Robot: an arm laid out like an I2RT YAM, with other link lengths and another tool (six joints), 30 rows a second.
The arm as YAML. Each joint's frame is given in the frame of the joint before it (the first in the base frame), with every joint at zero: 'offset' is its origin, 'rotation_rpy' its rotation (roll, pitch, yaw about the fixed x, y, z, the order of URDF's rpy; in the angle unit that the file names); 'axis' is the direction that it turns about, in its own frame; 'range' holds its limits. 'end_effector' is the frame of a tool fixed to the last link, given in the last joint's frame.
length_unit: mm
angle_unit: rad
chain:
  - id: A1
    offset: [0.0, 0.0, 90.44]
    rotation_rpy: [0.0, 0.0, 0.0]
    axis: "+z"
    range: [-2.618, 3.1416]
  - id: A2
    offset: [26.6, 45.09, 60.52]
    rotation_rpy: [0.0, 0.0, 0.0]
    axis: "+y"
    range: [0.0, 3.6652]
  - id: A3
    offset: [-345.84, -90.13, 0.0]
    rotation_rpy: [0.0, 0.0, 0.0]
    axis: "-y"
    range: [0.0, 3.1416]
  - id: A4
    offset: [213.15, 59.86, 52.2]
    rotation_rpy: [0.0, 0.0, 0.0]
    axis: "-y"
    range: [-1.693, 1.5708]
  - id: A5
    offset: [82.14, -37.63, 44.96]
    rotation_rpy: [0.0, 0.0, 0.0]
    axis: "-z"
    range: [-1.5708, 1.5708]
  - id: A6
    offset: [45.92, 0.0, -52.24]
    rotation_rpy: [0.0, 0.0, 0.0]
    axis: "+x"
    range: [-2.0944, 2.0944]
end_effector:
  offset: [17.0, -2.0, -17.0]
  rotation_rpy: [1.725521, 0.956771, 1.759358]
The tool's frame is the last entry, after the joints.
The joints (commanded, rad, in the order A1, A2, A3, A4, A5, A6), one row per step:
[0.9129, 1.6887, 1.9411, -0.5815, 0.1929, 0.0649]
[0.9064, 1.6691, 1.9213, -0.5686, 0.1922, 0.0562]
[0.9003, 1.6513, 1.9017, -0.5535, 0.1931, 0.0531]
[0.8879, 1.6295, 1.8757, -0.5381, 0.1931, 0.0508]
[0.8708, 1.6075, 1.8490, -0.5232, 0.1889, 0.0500]
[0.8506, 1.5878, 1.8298, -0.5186, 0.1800, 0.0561]
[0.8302, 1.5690, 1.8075, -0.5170, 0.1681, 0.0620]
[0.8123, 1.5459, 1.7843, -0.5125, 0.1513, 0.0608]
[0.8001, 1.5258, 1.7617, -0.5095, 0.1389, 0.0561]
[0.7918, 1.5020, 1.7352, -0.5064, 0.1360, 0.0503]
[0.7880, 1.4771, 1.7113, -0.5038, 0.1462, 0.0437]
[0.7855, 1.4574, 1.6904, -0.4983, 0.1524, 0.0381]
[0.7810, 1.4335, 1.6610, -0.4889, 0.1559, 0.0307]
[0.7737, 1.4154, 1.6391, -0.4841, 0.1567, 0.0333]
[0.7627, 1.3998, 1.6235, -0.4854, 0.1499, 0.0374]
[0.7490, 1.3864, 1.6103, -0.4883, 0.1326, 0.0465]
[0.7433, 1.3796, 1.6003, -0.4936, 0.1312, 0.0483]
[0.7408, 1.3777, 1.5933, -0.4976, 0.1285, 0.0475]
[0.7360, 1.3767, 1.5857, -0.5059, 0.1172, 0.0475]
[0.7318, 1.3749, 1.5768, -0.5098, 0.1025, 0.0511]
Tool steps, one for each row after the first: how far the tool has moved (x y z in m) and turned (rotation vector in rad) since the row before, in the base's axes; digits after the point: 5 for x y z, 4 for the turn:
[-0.00168, -0.00641, 0.00234, 0.0039, -0.0130, -0.0031]
[-0.00137, -0.00566, 0.00193, 0.0080, -0.0104, -0.0060]
[-0.00061, -0.00824, 0.00117, 0.0070, -0.0084, -0.0117]
[0.00018, -0.00927, 0.00077, 0.0080, -0.0061, -0.0128]
[0.00040, -0.00975, 0.00091, 0.0101, 0.0022, -0.0133]
[0.00023, -0.00936, -0.00093, 0.0052, 0.0072, -0.0105]
[-0.00172, -0.00951, 0.00041, 0.0054, -0.0003, -0.0014]
[-0.00230, -0.00743, -0.00069, -0.0009, -0.0007, 0.0010]
[-0.00379, -0.00773, -0.00094, -0.0036, -0.0031, -0.0040]
[-0.00471, -0.00757, 0.00001, -0.0045, -0.0083, -0.0119]
[-0.00372, -0.00554, -0.00034, -0.0025, -0.0074, -0.0070]
[-0.00417, -0.00661, -0.00157, -0.0037, -0.0076, -0.0060]
[-0.00272, -0.00581, -0.00153, 0.0026, 0.0006, -0.0087]
[-0.00214, -0.00597, -0.00108, 0.0036, 0.0044, -0.0055]
[-0.00172, -0.00548, -0.00120, 0.0086, 0.0101, 0.0007]
[-0.00093, -0.00296, -0.00220, -0.0041, 0.0075, -0.0048]
[-0.00019, -0.00095, -0.00234, -0.0062, 0.0068, 0.0003]
[-0.00008, -0.00099, -0.00336, -0.0076, 0.0132, 0.0060]
[-0.00035, -0.00063, -0.00301, -0.0013, 0.0131, 0.0088]

